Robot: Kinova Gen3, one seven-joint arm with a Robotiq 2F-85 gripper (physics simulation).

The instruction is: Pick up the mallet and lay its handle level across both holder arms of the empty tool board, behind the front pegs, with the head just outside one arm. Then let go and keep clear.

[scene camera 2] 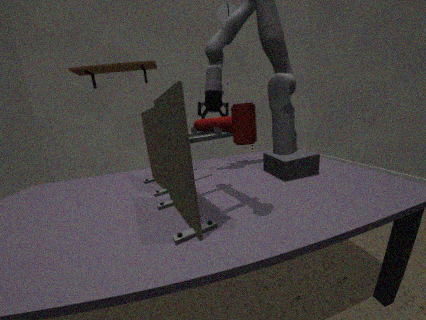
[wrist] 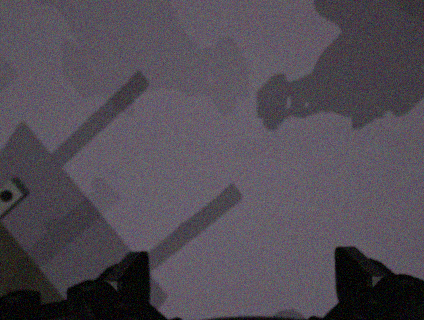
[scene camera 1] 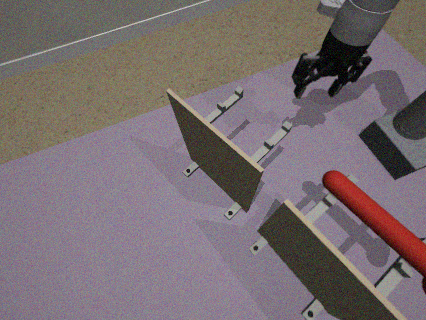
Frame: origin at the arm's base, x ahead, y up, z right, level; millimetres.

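Where they show: gripper, fingertip midpoint: (wrist: 240, 272) (scene camera 1: 313, 95); arm's base, origin of the base link: (scene camera 2: 283, 152) (scene camera 1: 410, 125).
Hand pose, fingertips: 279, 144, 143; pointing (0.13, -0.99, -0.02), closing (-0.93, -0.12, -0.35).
Observation:
Things, the pixels of their centre, and the offset from my fingertips, as dx, dy, dz. Level surfaces: height alone.
- red mallet, body centre: (scene camera 1: 391, 231) (scene camera 2: 217, 124) +78, +14, -307
- nearer tool board, body centre: (scene camera 1: 331, 250) (scene camera 2: 193, 156) +154, -65, -300
- empty tool board, body centre: (scene camera 1: 230, 148) (scene camera 2: 166, 147) +220, -70, +1
- purple table, its level: dy -233
The red mallet (scene camera 1: 375, 215) (scene camera 2: 244, 124) lies with its handle across the holder arms of the nearer tool board (scene camera 1: 325, 267) (scene camera 2: 175, 155). Its head is at the right in scene camera 2 and mostly cut off in scene camera 1. The empty tool board (scene camera 1: 215, 150) stands farther back, with two bare pegged arms; in scene camera 2 it is largely hidden behind the nearer board. My gripper (scene camera 1: 317, 93) (scene camera 2: 213, 115) (wrist: 240, 272) is open and empty, in the air to the right of the empty board's arms in scene camera 1, apart from the mallet.
The robot's base block (scene camera 1: 382, 150) (scene camera 2: 291, 166) stands on the purple table (scene camera 1: 100, 225) (scene camera 2: 90, 240), to the right of the boards. Feet stick out under both boards. A wooden shelf (scene camera 2: 115, 67) hangs on the back wall. Arm shadows cross the table in the wrist view.

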